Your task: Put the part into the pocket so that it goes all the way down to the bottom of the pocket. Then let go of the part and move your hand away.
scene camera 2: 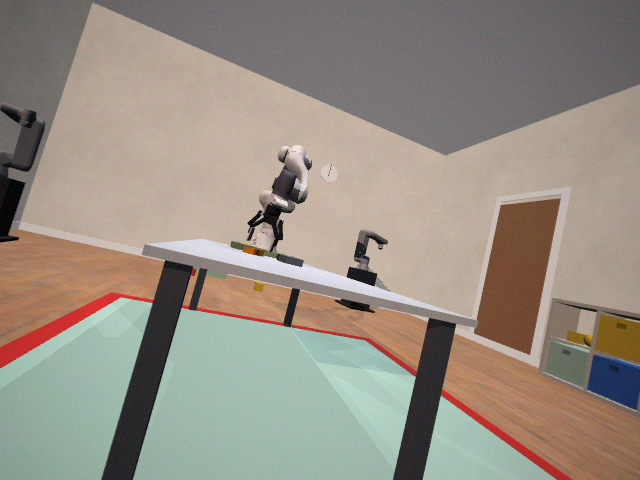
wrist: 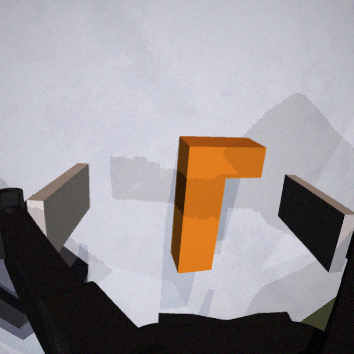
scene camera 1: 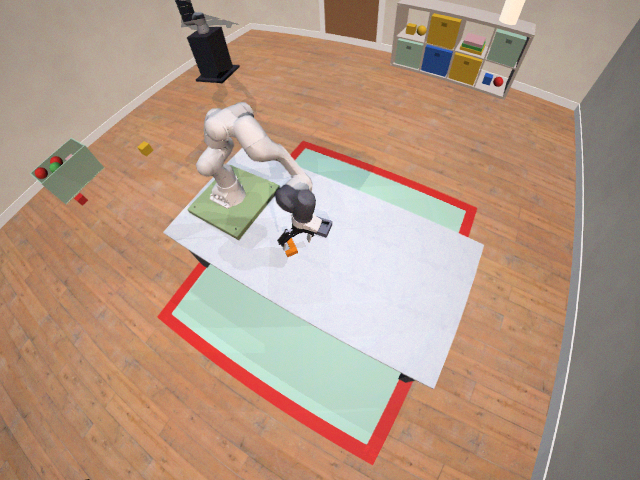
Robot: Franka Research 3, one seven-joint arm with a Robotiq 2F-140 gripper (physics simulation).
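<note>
The orange L-shaped part (scene camera 1: 292, 251) (scene camera 2: 250, 250) (wrist: 202, 200) lies flat on the table. In the wrist view its long leg runs up the picture and its short leg points right. My gripper (scene camera 1: 296, 238) (scene camera 2: 262, 243) (wrist: 187, 190) is open and empty, above the part, with one finger pad on each side of it and a gap on both sides. The dark grey block with the pocket (scene camera 1: 325, 227) (scene camera 2: 290, 259) (wrist: 22, 328) sits apart from the part. In the wrist view it shows at the lower left, mostly hidden behind the finger; the pocket's inside is hard to see.
The white table (scene camera 1: 382, 268) (scene camera 2: 361, 289) carries the green base plate (scene camera 1: 258, 198) (scene camera 2: 238, 244) (wrist: 322, 316) under the arm, on the other side of the part from the pocket block. A shelf (scene camera 1: 465, 9), a toy bin (scene camera 1: 77, 178) and another robot's black stand (scene camera 1: 209, 53) are on the floor, away from the table.
</note>
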